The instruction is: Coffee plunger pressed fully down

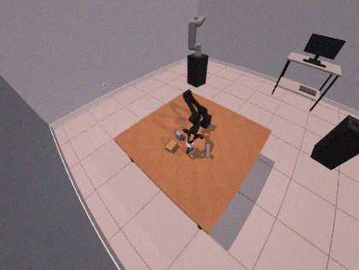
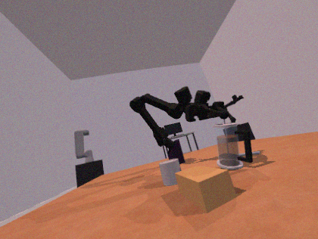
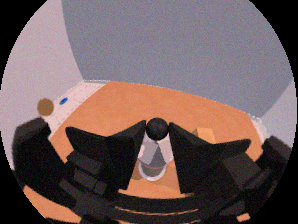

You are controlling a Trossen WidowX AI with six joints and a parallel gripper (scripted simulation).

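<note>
Now: the coffee press 10 mm behind my gripper tip, 10 mm to the right of it and 90 mm below it. Round my gripper tip: grey cup 70 mm behind, 220 mm to the right, 140 mm below; tan box 80 mm ahead, 170 mm to the right, 150 mm below.
</note>
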